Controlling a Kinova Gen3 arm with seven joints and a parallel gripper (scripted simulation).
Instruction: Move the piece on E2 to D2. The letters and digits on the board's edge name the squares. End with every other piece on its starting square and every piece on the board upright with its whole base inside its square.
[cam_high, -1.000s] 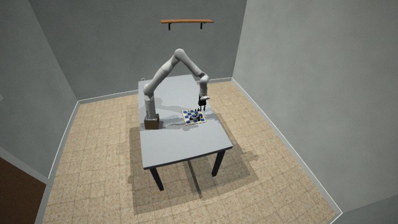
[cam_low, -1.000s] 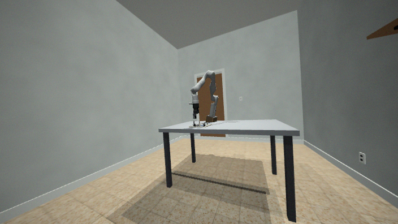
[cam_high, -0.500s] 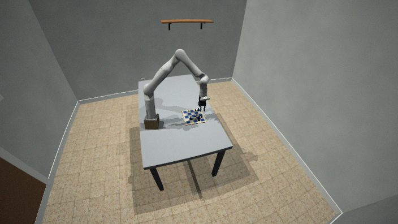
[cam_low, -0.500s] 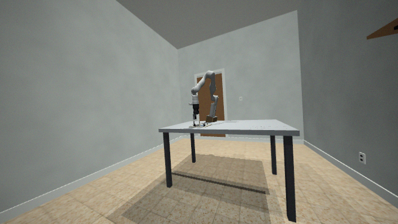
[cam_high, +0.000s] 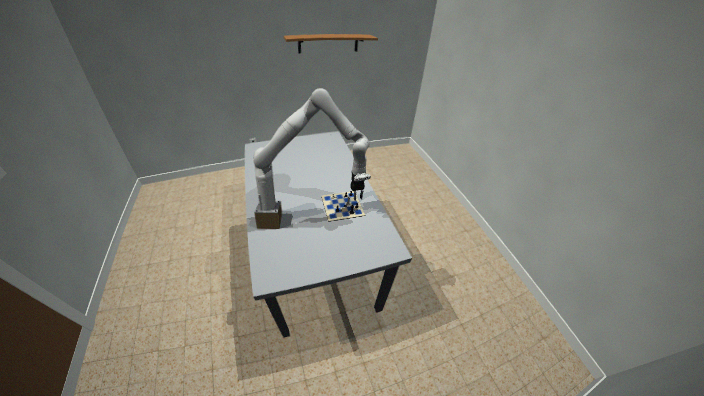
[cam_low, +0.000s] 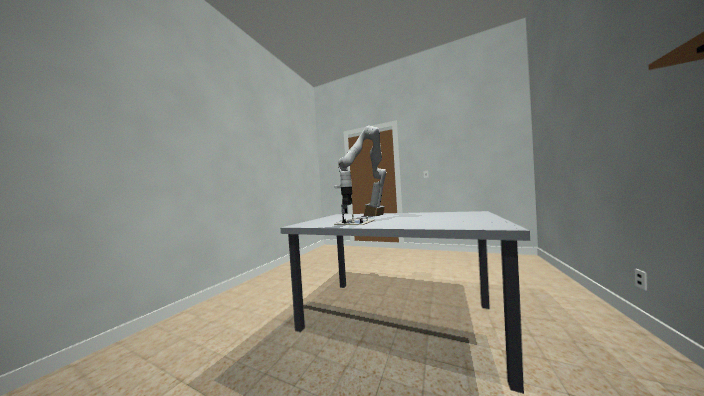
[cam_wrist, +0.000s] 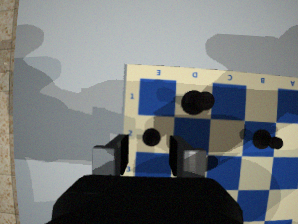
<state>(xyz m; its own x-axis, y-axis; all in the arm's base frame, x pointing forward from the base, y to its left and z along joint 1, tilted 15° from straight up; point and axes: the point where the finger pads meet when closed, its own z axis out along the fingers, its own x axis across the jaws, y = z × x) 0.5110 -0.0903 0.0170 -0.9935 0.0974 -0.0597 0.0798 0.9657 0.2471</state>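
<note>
The black chess piece is 50 mm below my hand, 50 mm behind it and 30 mm to the right of it. Also, from my hand: white pawn 120 mm to the left, 110 mm behind, 70 mm below; then chessboard 90 mm below, 80 mm behind, 40 mm to the left.
</note>
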